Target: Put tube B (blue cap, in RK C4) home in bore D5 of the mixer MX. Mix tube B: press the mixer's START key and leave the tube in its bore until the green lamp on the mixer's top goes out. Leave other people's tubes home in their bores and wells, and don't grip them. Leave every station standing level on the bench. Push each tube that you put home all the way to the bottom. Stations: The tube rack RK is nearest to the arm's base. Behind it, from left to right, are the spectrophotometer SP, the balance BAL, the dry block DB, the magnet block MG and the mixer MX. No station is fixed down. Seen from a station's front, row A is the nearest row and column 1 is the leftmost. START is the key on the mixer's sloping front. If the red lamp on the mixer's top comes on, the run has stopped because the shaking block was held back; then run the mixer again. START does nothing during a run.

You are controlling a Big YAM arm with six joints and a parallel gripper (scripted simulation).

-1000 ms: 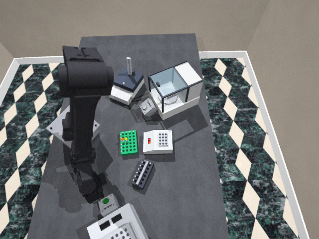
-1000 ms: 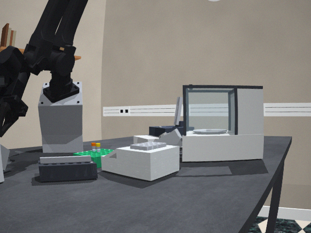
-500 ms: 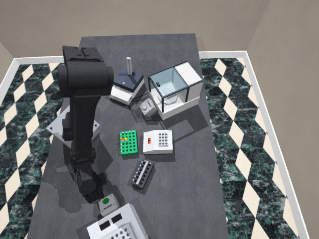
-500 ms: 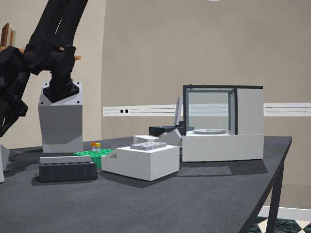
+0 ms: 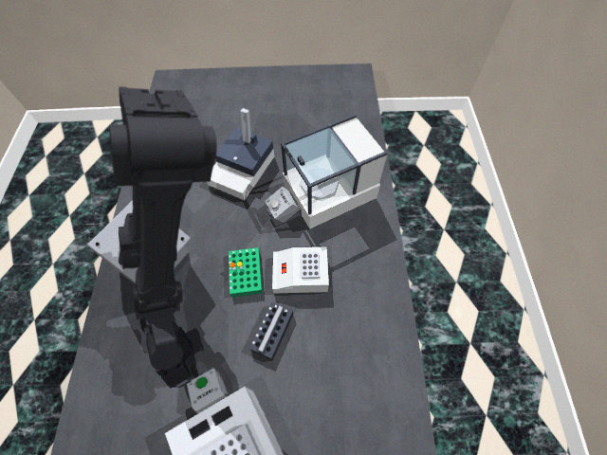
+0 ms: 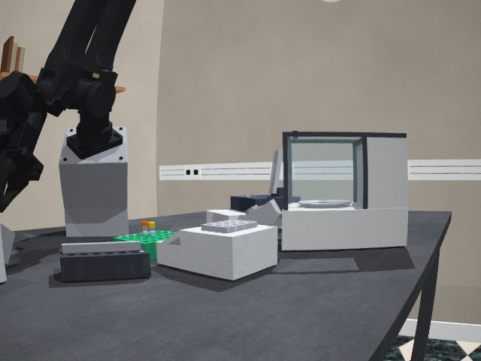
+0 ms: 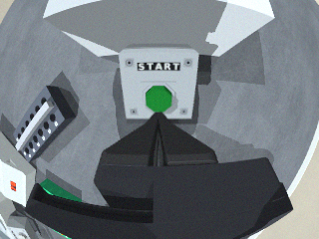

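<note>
The green start key lies 20 mm to the right of my hand, 20 mm below it and 10 mm ahead of it. Also, from my hand: orange-capped tube 280 mm to the left, 80 mm ahead, 70 mm below; dark magnet block 170 mm ahead, 100 mm to the left, 70 mm below; tube B 220 mm to the right, 70 mm ahead, 60 mm above.
</note>
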